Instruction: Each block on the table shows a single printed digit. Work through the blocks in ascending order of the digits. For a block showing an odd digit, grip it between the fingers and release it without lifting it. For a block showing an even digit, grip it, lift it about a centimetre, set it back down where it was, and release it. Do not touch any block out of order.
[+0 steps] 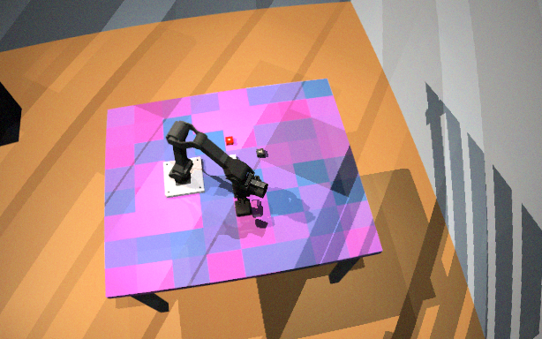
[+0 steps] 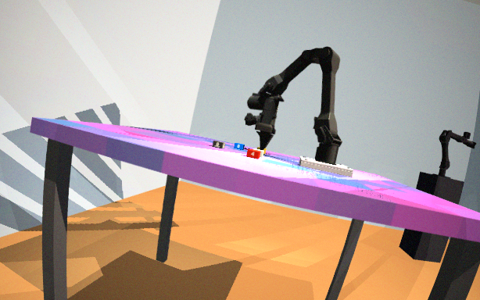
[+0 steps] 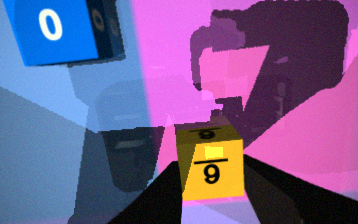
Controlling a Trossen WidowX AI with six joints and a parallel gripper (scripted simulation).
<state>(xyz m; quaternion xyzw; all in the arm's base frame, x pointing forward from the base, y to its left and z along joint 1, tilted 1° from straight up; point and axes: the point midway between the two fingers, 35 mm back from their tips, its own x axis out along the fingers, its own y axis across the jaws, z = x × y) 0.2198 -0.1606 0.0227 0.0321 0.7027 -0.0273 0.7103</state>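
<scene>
My gripper tip is right at the yellow block. Also, from my gripper tip: blue block: 8 cm ahead, 5 cm to the left; then cream block: 1 cm ahead, 20 cm to the left; then dark block: 13 cm ahead, 20 cm to the left.
</scene>
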